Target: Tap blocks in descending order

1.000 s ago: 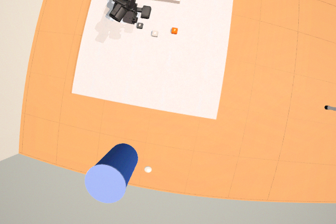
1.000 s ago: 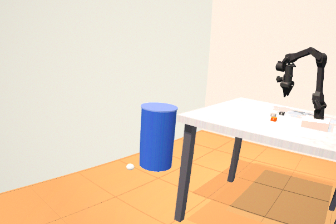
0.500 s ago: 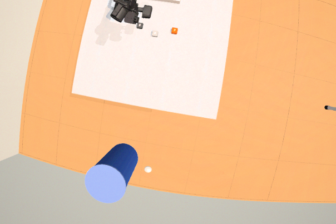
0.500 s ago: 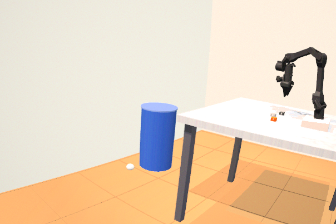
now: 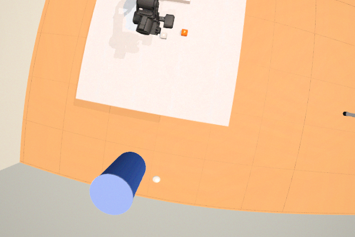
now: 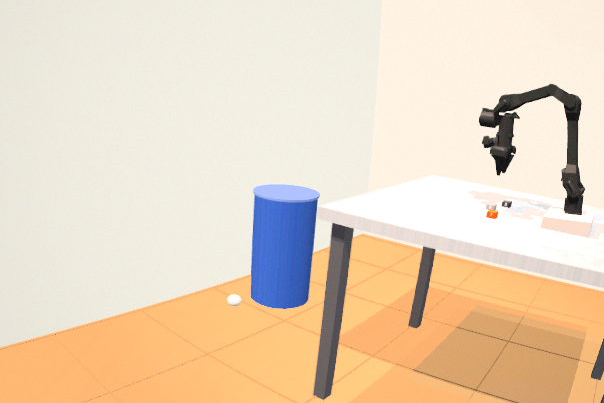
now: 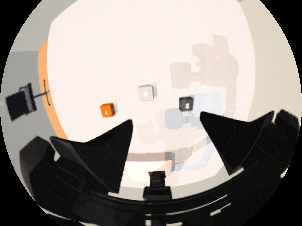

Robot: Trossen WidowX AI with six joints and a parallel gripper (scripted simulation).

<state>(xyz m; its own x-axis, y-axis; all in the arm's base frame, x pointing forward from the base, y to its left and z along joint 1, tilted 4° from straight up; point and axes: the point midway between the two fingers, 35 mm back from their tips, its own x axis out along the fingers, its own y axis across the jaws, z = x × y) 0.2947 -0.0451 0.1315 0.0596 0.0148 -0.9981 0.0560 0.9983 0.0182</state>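
The grey-white block lies 10 mm ahead of my gripper tip, 30 mm to the left of it and 110 mm below it. From my gripper tip the other things lie so: orange block 20 mm behind, 140 mm to the left, 110 mm below; then dark grey block 30 mm behind, 60 mm to the right, 110 mm below.
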